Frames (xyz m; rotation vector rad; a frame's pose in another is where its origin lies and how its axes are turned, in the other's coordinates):
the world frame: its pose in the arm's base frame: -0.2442 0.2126 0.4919 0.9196 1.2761 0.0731
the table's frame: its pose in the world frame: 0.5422 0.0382 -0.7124 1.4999 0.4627 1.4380
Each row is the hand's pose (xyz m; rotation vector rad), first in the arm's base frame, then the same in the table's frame.
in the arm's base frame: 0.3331 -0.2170 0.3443 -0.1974 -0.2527 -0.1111
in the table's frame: 0.5407 1.4058 -0.1130 2.7302 0.6219 0.1420
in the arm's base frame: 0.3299 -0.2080 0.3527 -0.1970 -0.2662 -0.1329
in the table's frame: 0.5437 1.3961 -0.1207 2.7193 0.6492 0.1215
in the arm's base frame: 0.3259 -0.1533 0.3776 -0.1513 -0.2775 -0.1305
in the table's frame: 0.5675 1.3435 -0.1378 2.7607 0.6639 0.0955
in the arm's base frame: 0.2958 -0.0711 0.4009 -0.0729 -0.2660 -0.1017
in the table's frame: 0.5774 1.2556 -0.1571 2.8464 0.6598 0.0955
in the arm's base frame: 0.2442 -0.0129 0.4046 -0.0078 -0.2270 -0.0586
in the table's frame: 0.5538 1.1821 -0.1675 2.9295 0.6323 0.1399
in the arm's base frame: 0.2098 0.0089 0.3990 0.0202 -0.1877 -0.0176
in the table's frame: 0.5294 1.1490 -0.1691 2.9768 0.5903 0.1949
